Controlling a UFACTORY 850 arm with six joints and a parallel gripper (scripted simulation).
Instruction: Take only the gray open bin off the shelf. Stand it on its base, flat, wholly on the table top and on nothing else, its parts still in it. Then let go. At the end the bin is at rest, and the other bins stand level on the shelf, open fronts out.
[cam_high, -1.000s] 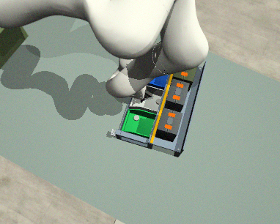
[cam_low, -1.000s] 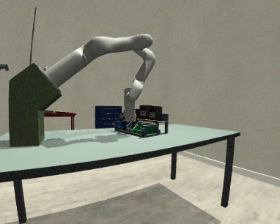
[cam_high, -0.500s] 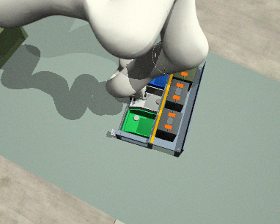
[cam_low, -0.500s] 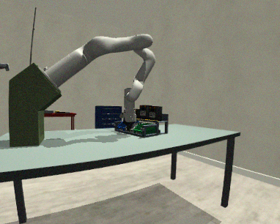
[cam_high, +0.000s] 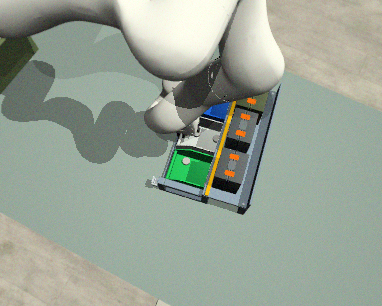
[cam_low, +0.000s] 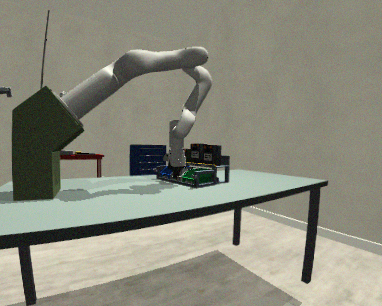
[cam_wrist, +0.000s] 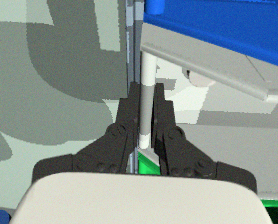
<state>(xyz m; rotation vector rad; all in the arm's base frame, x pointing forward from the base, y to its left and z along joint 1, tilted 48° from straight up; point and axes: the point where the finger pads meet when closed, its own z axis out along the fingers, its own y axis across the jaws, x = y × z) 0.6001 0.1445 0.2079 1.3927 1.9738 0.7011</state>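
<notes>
My hand is 70 mm short of the gray open bin and 30 mm to the right of it. From my hand the other things lie so: yellow rail (120 mm ahead, 60 mm above, 50 mm to the left); then blue bin (130 mm to the left, 30 mm ahead); then green bin (120 mm ahead, 70 mm to the right).
</notes>
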